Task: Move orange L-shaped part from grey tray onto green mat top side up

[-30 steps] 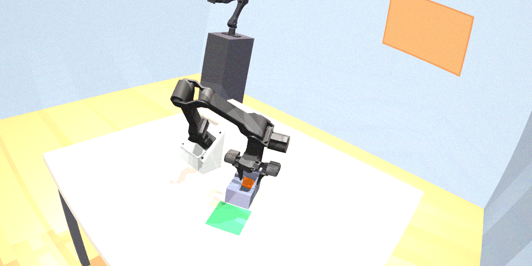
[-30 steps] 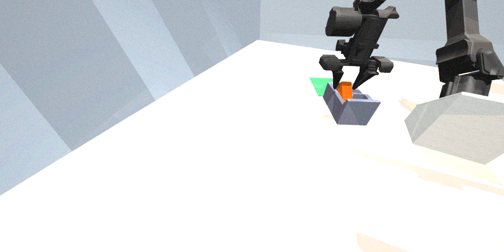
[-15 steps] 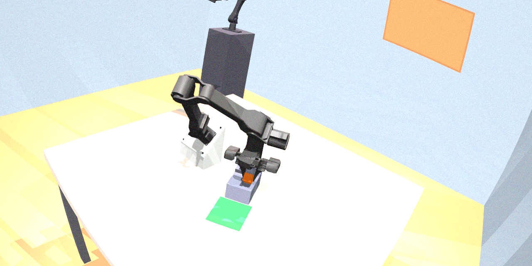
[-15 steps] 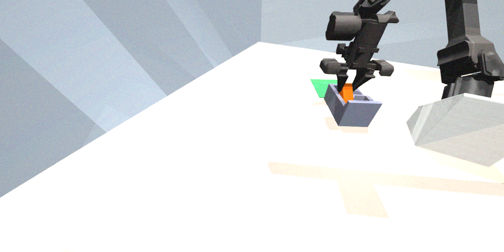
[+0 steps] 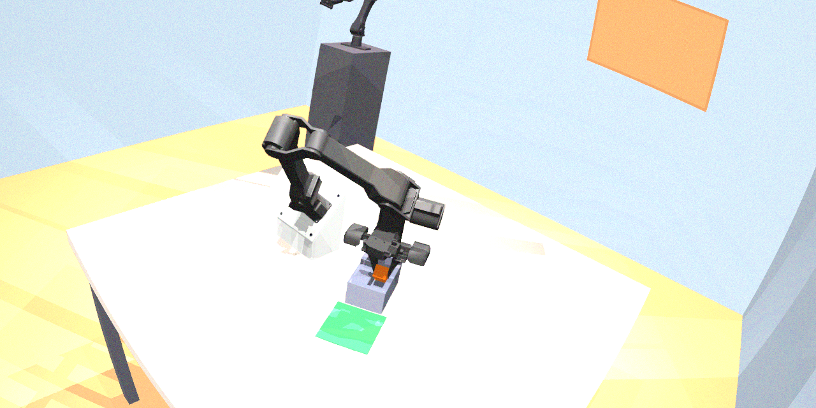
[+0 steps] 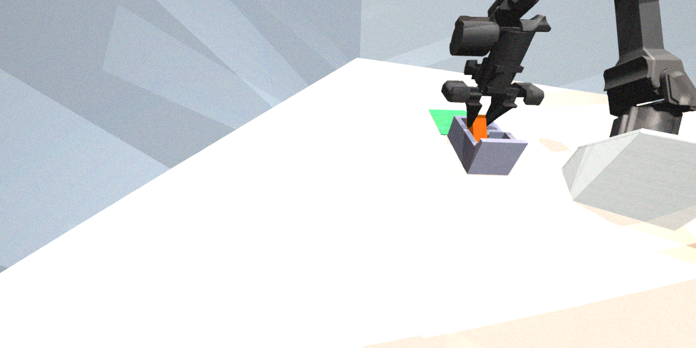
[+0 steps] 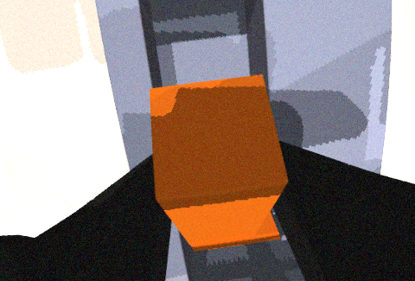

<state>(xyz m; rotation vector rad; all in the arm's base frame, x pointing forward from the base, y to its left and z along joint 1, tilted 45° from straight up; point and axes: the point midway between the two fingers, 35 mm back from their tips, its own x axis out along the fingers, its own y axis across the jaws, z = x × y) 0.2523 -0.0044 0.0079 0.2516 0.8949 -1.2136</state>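
The green mat lies 13 cm to the right of my gripper tip, 8 cm below it and 5 cm ahead of it. From my gripper tip the other things lie so: orange L-shaped part: 3 cm below, 3 cm behind, 2 cm to the left.
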